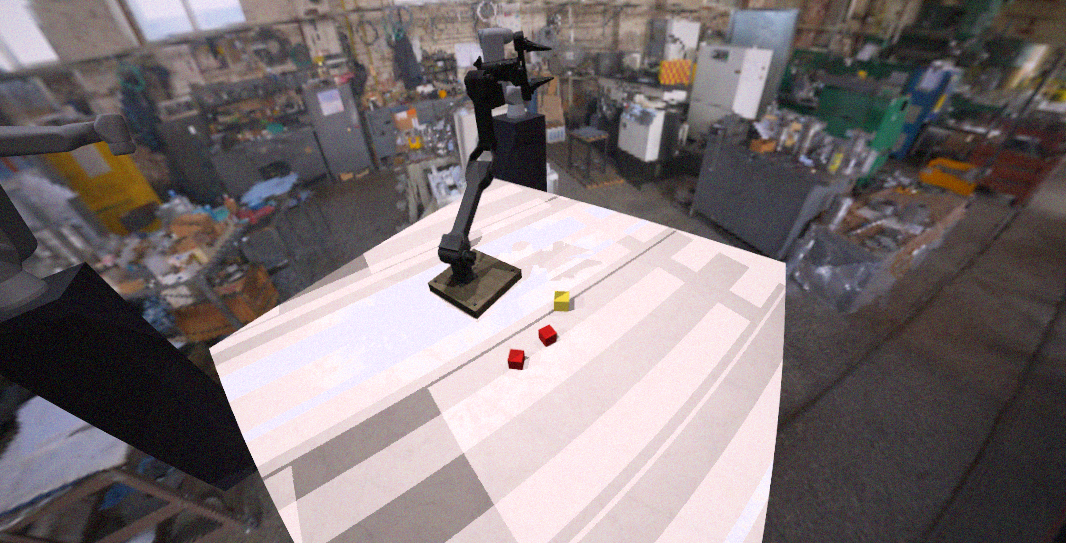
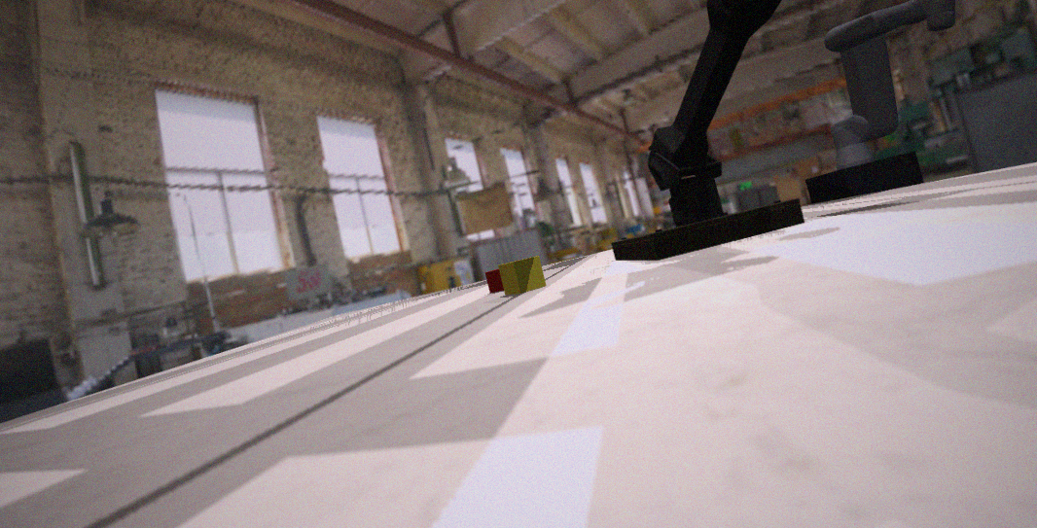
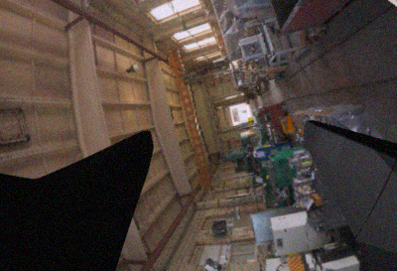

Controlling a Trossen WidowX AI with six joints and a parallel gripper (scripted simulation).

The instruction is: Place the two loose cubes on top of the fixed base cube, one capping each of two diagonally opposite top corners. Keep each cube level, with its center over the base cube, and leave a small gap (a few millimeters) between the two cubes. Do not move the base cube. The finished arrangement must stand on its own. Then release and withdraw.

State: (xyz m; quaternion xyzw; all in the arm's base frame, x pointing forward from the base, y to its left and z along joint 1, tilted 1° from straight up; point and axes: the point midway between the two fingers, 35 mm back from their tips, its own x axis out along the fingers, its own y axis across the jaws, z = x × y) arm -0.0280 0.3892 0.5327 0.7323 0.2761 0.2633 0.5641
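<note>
My gripper tip is 55 cm above the yellow cube, 27 cm to the left of it and 27 cm short of it.
</note>
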